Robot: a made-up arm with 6 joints.
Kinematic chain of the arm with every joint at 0, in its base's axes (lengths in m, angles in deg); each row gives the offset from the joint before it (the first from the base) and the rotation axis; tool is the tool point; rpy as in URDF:
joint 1: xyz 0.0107 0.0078 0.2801 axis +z
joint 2: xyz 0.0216 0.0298 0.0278 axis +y
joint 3: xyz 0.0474 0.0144 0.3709 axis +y
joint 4: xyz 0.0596 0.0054 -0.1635 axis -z
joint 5: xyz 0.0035 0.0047 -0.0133 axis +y
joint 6: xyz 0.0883 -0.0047 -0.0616 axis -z
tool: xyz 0.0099 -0.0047 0.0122 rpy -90 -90 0
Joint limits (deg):
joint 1: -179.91..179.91
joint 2: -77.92..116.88
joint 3: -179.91..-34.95
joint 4: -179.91..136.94
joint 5: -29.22..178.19
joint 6: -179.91..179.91
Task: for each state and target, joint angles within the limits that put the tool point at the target. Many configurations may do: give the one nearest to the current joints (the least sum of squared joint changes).
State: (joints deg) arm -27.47 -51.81 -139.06 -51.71 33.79 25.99
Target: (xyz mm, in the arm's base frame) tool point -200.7 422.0 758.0
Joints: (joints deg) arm -50.89 -58.83 -139.93 -54.65 27.91 25.79
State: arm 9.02 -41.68 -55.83 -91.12 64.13 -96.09
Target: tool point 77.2 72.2 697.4
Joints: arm 10.35 -42.77 -54.63 -90.98 62.58 -96.08
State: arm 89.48 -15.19 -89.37 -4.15 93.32 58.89
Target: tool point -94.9 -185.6 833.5
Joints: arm 71.20 -54.10 -113.78 -1.65 84.12 58.57
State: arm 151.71 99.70 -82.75 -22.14 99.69 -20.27
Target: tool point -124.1 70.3 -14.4
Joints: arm 147.05 109.96 -58.01 -22.11 107.85 -20.29
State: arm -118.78 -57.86 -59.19 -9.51 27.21 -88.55
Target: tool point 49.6 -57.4 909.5
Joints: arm -121.74 -27.56 -96.08 -6.71 22.26 -85.28
